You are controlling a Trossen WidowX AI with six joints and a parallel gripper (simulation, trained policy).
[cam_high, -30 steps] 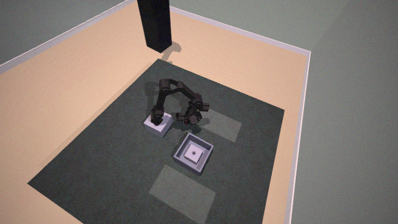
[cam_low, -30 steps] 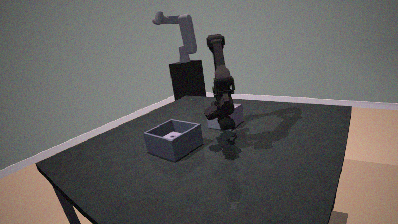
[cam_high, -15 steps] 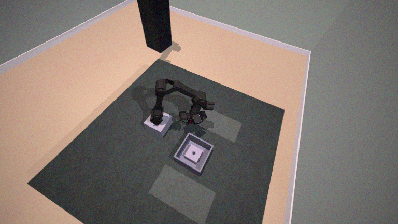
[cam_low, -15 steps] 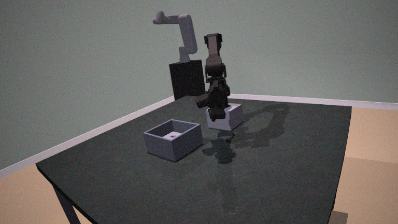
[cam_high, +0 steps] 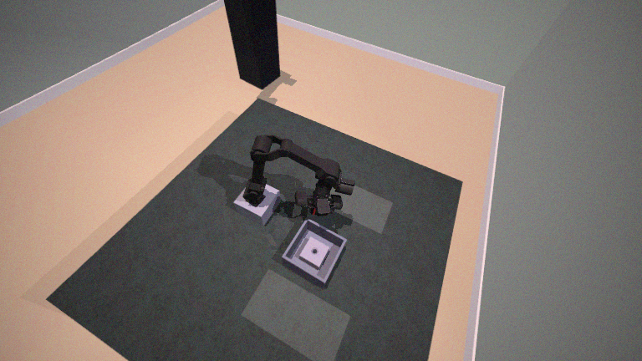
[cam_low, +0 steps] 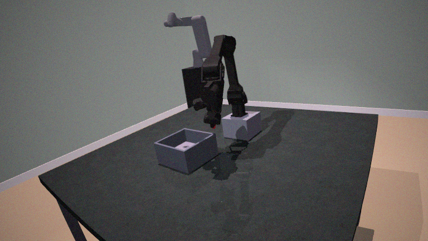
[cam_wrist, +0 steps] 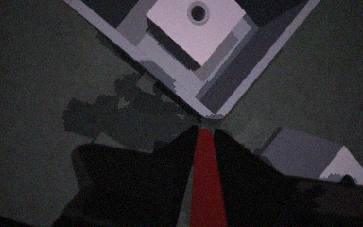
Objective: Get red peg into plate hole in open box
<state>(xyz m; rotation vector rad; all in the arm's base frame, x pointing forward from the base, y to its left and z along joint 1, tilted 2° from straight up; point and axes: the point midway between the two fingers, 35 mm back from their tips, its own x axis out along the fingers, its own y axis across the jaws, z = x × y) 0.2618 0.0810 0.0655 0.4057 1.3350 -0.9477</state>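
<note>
Now: the light plate 100 mm to the right of my gripper tip, 90 mm below it and 80 mm ahead of it. Round my gripper tip: grey box 110 mm below, 100 mm to the right, 80 mm ahead; red peg 30 mm above, 20 mm to the left.
</note>
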